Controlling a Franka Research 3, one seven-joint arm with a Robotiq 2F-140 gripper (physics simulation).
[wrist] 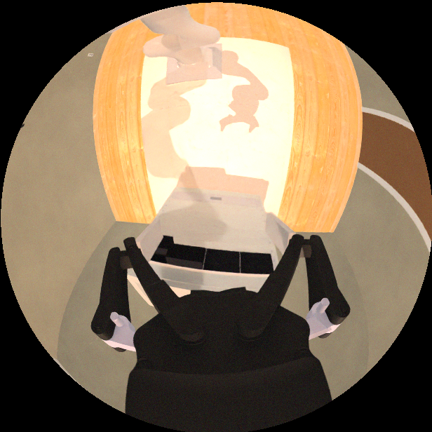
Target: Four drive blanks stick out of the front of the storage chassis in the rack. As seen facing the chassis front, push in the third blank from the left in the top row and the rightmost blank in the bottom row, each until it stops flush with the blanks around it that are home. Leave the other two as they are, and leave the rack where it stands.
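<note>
The storage chassis in the rack [220,215] shows as a pale grey box top below the middle of the wrist view. Dark drive blanks [222,260] lie in a row along its near side, with thin light lines between some of them. At the left end of this row a dark piece [167,242] stands out of line. Which blanks stick out, and the top and bottom rows, cannot be told apart. My gripper [213,225] is open and empty, its fingers spread to either side of the chassis. The gripper body hides what lies below the pale front strip [200,280].
A wooden table [325,125] with a bright pale middle extends beyond the chassis. The robot's pale base plate [194,71] and arm [180,29] are at the top, with arm shadows on the table. Grey floor and a brown curved area [392,145] lie to the right.
</note>
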